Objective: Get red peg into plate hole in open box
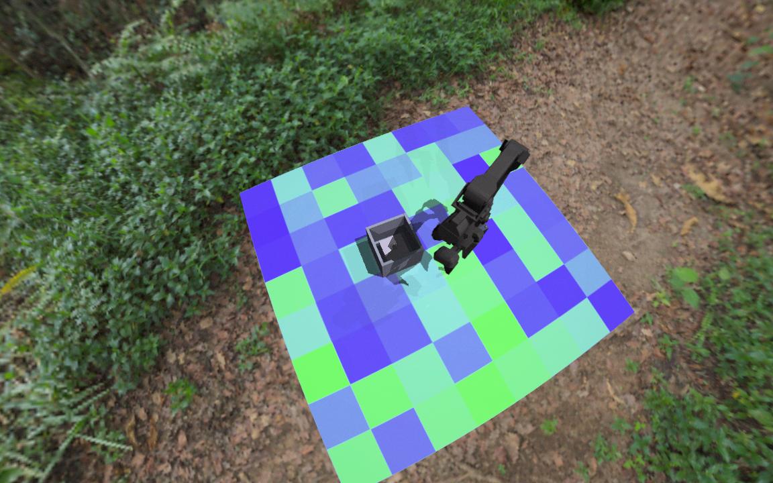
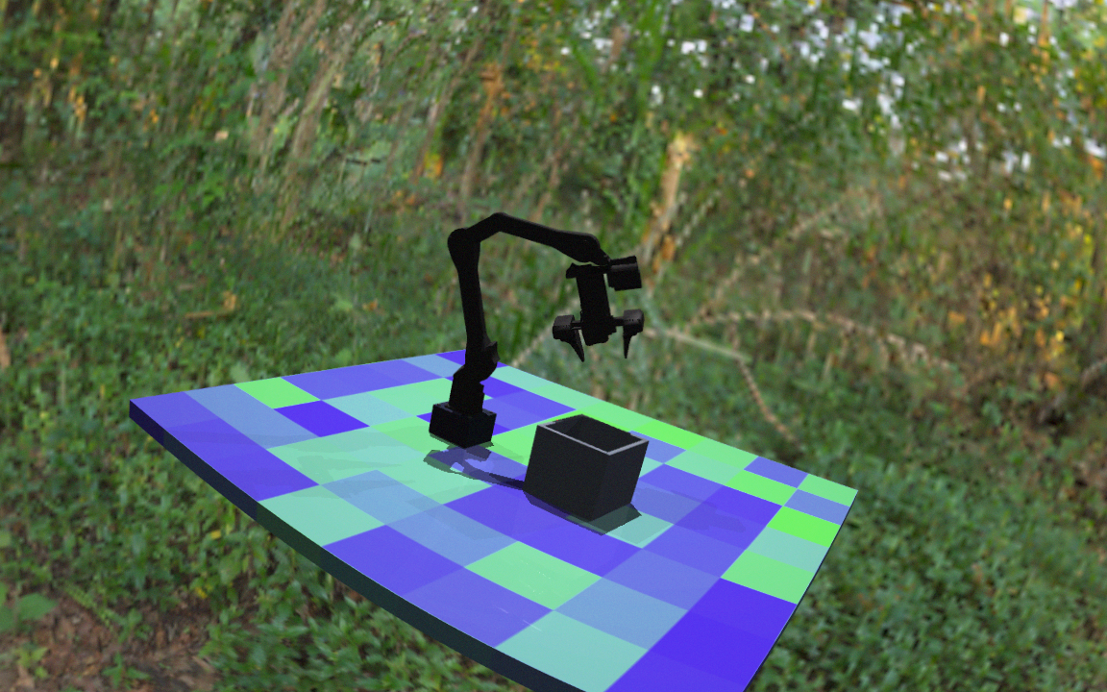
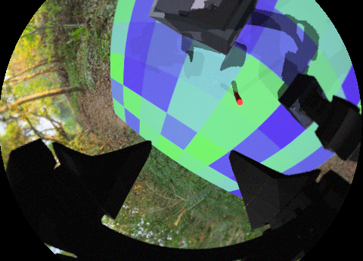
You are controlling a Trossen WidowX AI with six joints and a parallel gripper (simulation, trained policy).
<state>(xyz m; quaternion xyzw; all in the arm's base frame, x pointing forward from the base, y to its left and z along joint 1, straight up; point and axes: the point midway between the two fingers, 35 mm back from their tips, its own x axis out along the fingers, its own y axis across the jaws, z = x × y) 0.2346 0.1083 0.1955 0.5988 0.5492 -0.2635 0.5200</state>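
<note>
The red peg is 19 cm below my gripper tip, 6 cm behind it and 3 cm to the right of it. Also, from my gripper tip: light plate 22 cm to the right, 18 cm below, 8 cm ahead.
</note>
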